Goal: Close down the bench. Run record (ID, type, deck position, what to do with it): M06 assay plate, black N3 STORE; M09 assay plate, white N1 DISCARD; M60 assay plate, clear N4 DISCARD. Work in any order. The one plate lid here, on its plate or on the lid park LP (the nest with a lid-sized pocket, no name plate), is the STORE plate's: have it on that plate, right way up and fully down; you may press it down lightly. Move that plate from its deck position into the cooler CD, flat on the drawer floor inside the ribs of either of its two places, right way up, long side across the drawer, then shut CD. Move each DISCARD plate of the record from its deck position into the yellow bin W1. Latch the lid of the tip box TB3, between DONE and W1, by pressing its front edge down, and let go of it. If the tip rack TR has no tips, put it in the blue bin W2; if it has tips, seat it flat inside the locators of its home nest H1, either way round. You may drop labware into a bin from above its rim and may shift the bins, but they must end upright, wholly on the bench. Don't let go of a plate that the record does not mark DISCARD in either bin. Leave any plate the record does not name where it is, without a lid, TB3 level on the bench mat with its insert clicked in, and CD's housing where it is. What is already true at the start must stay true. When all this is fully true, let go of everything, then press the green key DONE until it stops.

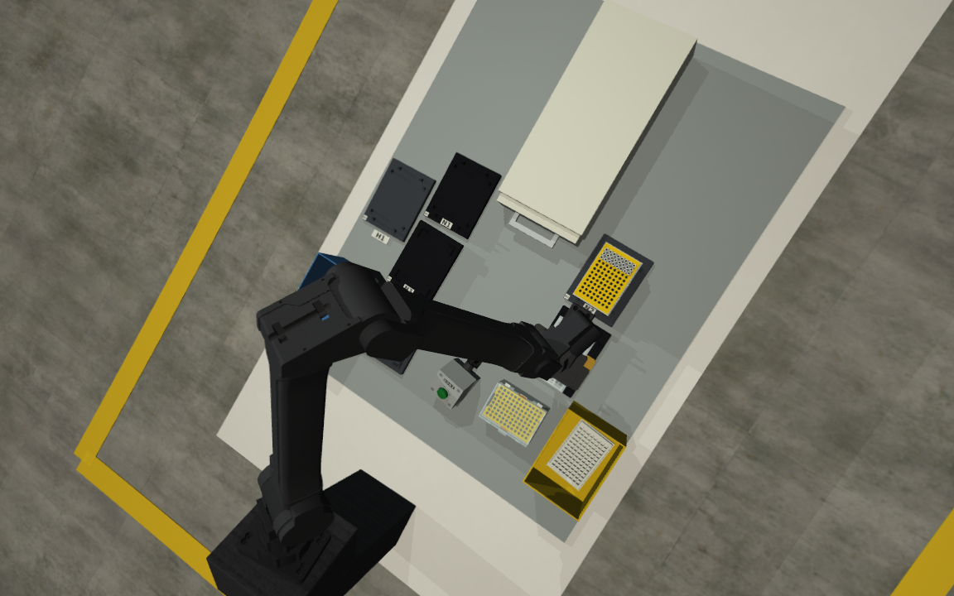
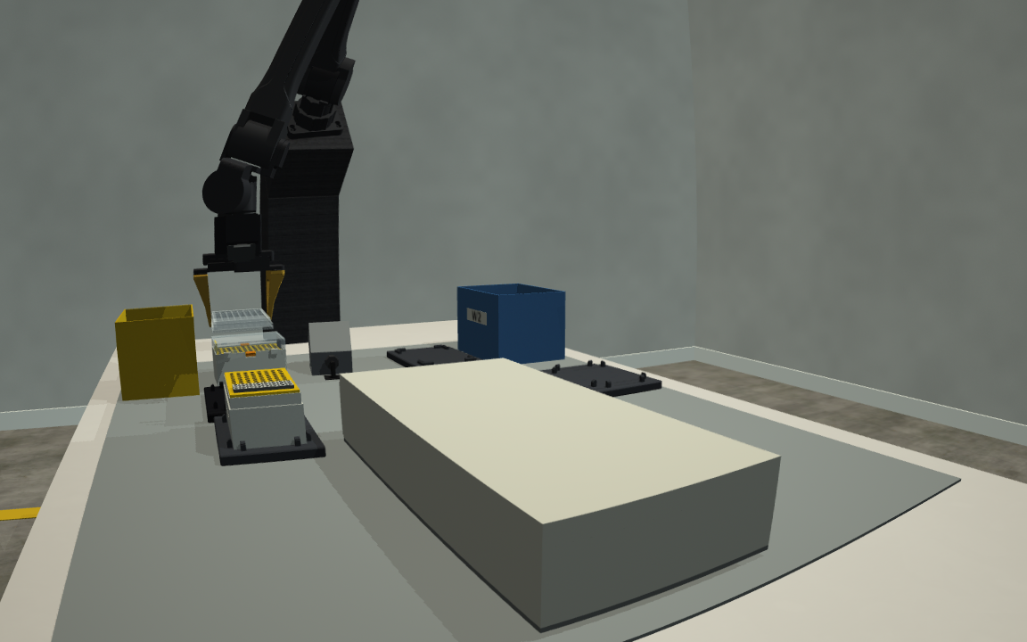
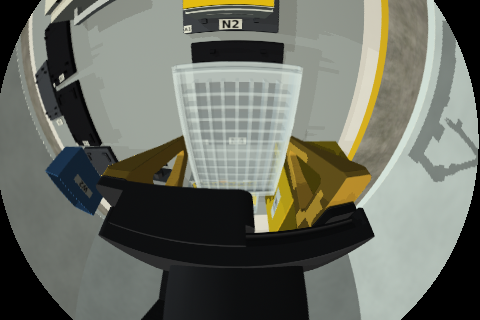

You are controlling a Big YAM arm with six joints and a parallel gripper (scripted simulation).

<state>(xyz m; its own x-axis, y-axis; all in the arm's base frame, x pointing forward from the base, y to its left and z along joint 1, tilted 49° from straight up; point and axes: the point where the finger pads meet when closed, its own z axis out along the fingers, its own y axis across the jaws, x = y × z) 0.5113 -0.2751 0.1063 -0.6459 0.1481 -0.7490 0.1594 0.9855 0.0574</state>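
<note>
My hand is 20 cm past the yellow bin W1, 9 cm to the left of it and 8 cm above it. The rest, counted from my hand: nest N4: 12 cm below; yellow tip rack: 16 cm ahead, 4 cm to the right, 7 cm below; clear plate: right at my hand.
</note>
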